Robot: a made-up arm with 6 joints.
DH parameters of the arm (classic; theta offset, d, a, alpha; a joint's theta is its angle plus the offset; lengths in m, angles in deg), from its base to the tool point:
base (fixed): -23.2 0 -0.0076 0
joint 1: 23.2 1.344 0.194 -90
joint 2: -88.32 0 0.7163 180
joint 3: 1.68 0.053 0.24 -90
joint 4: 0 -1.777 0.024 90
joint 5: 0 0.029 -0.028 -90
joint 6: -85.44 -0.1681 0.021 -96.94
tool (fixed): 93.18 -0.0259 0 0
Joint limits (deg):
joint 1: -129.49..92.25
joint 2: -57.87..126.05
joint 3: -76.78..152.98
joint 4: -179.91..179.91
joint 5: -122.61..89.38
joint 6: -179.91..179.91
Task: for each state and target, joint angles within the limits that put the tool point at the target. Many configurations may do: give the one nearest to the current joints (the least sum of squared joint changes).
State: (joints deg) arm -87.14 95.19 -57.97 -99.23 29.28 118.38
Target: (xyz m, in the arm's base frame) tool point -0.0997 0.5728 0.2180
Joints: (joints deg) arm -96.34 77.47 -66.89 -102.17 31.39 117.97
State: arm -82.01 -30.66 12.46 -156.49 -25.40 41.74
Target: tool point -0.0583 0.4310 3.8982
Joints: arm -80.27 -30.38 60.04 -160.96 -15.43 42.13
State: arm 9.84 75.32 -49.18 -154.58 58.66 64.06
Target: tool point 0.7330 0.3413 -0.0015
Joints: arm 28.63 42.75 -45.57 -158.73 66.04 65.33
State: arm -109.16 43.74 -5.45 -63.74 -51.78 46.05
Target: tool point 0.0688 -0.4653 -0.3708
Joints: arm -85.34 80.54 -27.03 -67.96 -51.60 45.77
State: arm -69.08 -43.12 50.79 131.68 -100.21 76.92
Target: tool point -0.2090 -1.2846 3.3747
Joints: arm -93.38 -9.09 26.76 128.20 -98.38 77.60
